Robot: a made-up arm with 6 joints. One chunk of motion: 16 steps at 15 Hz.
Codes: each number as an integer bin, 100 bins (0 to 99) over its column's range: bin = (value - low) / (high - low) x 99, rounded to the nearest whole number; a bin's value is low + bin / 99 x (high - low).
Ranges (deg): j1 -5..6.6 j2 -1.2..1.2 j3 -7..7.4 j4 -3.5..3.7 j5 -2.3..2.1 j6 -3.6..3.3
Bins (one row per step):
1: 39 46 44 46 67 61
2: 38 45 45 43 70 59
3: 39 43 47 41 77 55
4: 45 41 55 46 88 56
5: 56 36 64 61 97 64
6: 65 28 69 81 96 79
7: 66 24 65 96 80 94
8: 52 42 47 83 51 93
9: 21 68 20 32 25 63
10: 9 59 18 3 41 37
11: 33 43 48 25 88 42
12: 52 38 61 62 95 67
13: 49 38 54 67 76 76
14: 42 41 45 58 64 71
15: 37 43 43 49 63 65
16: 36 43 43 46 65 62
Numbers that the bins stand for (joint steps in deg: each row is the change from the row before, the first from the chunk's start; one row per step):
1: -0.430 -0.085 -0.600 -0.155 0.678 0.652
2: -0.547 -0.109 -0.455 -0.373 0.811 0.512
3: -0.430 -0.158 -0.164 -0.518 1.122 0.233
4: 0.273 -0.206 1.000 -0.155 1.611 0.303
5: 1.562 -0.327 2.309 0.936 2.011 0.861
6: 2.616 -0.521 3.036 2.391 1.967 1.906
7: 2.733 -0.618 2.455 3.482 1.256 2.952
8: 1.093 -0.182 -0.164 2.536 -0.033 2.882
9: -2.539 0.448 -4.091 -1.173 -1.189 0.791
10: -3.945 0.230 -4.382 -3.282 -0.478 -1.021
11: -1.133 -0.158 -0.018 -1.682 1.611 -0.673
12: 1.093 -0.279 1.873 1.009 1.922 1.070
13: 0.741 -0.279 0.855 1.373 1.078 1.697
14: -0.079 -0.206 -0.455 0.718 0.544 1.348
15: -0.665 -0.158 -0.745 0.064 0.500 0.930
16: -0.782 -0.158 -0.745 -0.155 0.589 0.721

